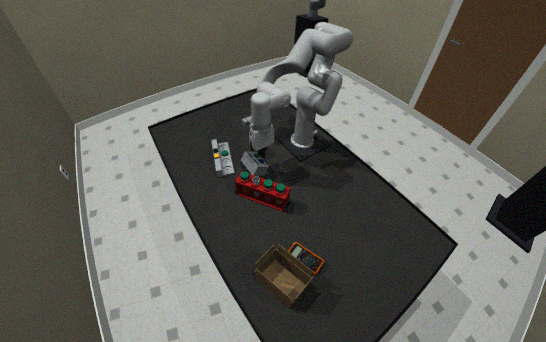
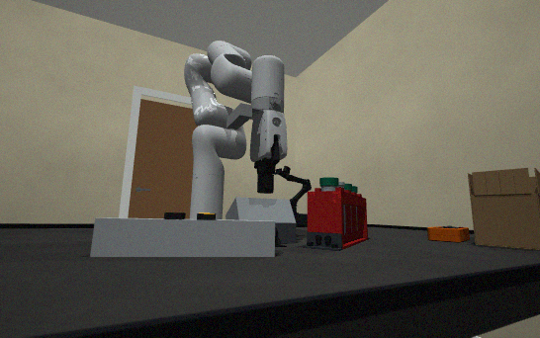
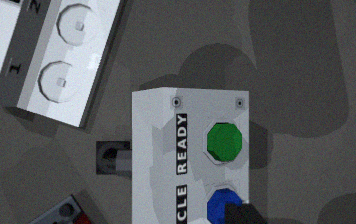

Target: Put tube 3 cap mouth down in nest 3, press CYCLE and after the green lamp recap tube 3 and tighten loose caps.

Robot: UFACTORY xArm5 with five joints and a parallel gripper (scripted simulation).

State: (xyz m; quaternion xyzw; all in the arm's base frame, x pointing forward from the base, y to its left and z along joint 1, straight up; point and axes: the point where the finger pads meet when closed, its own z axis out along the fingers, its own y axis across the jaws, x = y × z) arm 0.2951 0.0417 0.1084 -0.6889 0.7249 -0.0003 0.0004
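Now: the blue CYCLE key 5 cm below my hand. Also, from my hand: grey key housing (2 cm ahead, 2 cm to the right, 6 cm below); then green READY key (4 cm to the right, 5 cm below); then orange meter (13 cm ahead, 45 cm to the left, 10 cm below).
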